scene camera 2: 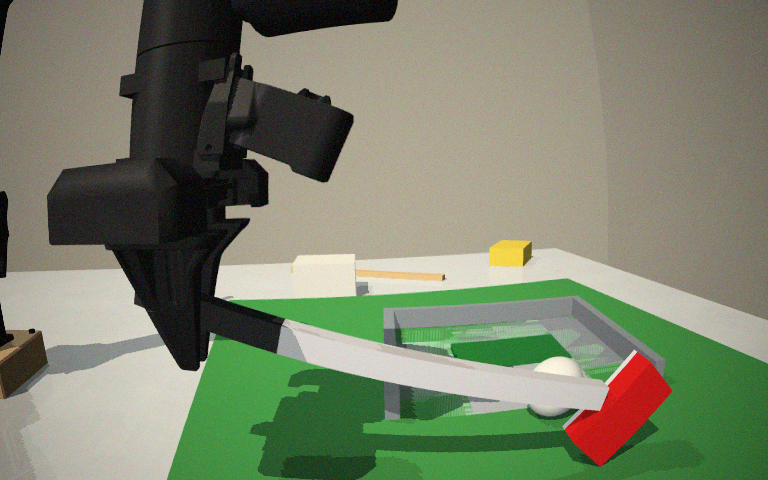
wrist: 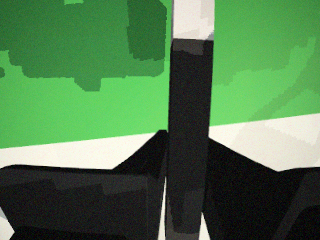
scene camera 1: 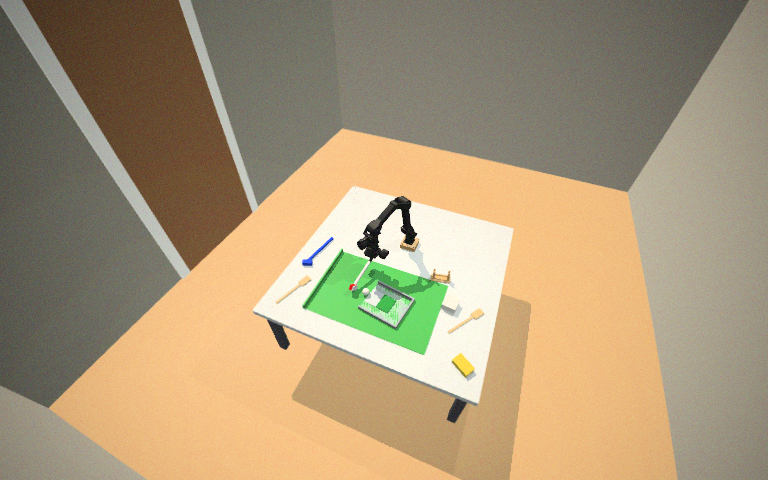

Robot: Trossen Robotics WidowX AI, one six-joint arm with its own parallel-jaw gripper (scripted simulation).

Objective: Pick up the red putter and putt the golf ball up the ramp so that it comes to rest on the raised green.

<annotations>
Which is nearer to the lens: the white block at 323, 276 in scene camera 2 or the golf ball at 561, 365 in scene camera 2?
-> The golf ball.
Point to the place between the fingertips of my gripper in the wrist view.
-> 176, 137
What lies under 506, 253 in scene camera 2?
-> A yellow block.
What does my gripper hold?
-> A red putter.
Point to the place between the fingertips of my gripper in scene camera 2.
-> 193, 364
</annotations>
